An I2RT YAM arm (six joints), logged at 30 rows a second.
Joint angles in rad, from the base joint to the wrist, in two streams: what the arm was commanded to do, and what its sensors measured. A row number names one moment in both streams.
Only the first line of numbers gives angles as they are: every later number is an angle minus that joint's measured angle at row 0.
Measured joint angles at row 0:
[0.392, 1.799, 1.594, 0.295, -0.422, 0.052]
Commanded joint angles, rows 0 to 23:
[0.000, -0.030, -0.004, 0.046, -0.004, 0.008]
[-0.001, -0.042, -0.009, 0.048, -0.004, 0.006]
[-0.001, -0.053, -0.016, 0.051, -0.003, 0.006]
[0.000, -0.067, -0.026, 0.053, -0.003, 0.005]
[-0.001, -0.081, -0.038, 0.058, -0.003, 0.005]
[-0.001, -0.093, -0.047, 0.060, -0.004, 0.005]
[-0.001, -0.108, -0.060, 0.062, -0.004, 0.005]
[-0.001, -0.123, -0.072, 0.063, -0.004, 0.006]
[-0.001, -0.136, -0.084, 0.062, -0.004, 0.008]
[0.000, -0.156, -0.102, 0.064, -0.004, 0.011]
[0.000, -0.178, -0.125, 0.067, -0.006, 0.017]
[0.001, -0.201, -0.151, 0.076, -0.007, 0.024]
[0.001, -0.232, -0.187, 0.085, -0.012, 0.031]
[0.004, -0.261, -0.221, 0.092, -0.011, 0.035]
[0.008, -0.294, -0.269, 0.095, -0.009, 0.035]
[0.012, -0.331, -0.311, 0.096, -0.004, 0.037]
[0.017, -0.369, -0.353, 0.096, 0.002, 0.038]
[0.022, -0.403, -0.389, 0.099, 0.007, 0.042]
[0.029, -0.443, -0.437, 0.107, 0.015, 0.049]
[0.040, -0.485, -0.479, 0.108, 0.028, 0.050]
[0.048, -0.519, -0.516, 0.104, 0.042, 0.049]
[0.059, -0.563, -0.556, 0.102, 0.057, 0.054]
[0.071, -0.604, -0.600, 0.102, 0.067, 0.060]
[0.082, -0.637, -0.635, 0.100, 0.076, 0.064]
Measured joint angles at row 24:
[0.063, -0.573, -0.574, 0.048, 0.037, 0.045]
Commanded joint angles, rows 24 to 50:
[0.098, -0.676, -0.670, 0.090, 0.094, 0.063]
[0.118, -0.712, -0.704, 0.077, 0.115, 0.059]
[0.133, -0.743, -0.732, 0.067, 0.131, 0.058]
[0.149, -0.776, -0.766, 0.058, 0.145, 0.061]
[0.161, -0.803, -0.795, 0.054, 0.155, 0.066]
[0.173, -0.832, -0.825, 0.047, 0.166, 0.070]
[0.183, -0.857, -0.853, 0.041, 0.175, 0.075]
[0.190, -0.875, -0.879, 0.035, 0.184, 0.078]
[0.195, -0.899, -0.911, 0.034, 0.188, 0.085]
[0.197, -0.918, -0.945, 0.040, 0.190, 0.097]
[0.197, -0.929, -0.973, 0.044, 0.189, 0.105]
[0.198, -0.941, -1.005, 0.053, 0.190, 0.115]
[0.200, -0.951, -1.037, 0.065, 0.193, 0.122]
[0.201, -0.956, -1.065, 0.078, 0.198, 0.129]
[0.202, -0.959, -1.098, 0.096, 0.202, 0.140]
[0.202, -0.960, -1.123, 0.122, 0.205, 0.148]
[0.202, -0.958, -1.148, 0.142, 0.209, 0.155]
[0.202, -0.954, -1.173, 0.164, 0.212, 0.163]
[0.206, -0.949, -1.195, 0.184, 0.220, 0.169]
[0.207, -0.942, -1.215, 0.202, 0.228, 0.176]
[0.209, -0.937, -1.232, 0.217, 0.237, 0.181]
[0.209, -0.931, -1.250, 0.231, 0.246, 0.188]
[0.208, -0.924, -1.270, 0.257, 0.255, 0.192]
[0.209, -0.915, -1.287, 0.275, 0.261, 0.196]
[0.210, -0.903, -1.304, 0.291, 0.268, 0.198]
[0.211, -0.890, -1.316, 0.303, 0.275, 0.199]
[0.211, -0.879, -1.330, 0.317, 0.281, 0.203]
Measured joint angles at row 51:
[0.209, -0.898, -1.310, 0.192, 0.246, 0.181]
